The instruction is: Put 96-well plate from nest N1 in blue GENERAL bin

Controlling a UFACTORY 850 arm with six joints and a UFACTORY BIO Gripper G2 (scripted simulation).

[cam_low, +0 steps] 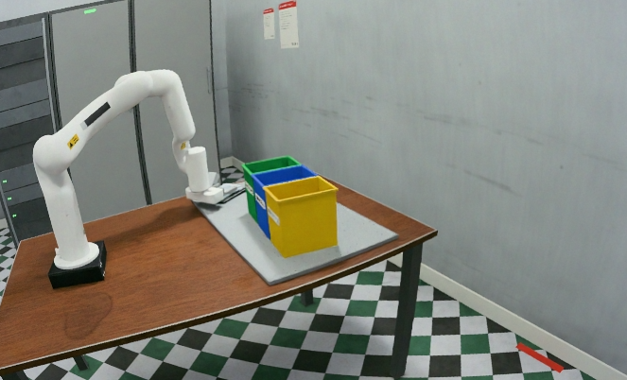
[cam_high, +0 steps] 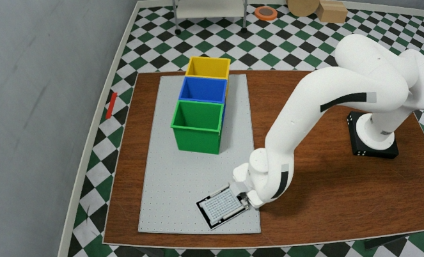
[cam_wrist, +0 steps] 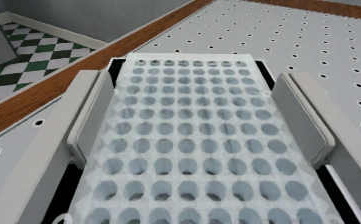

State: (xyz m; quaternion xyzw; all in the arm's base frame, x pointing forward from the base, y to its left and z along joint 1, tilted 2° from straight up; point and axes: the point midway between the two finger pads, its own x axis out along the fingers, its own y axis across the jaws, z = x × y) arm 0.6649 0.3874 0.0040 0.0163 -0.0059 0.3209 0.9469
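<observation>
My gripper is now 2 cm above the black plate nest. The rest, counted from my hand: white 96-well plate: 1 cm below; then blue bin: 12 cm ahead, 41 cm to the right, 6 cm above; then green bin: 12 cm ahead, 28 cm to the right, 6 cm above.
</observation>
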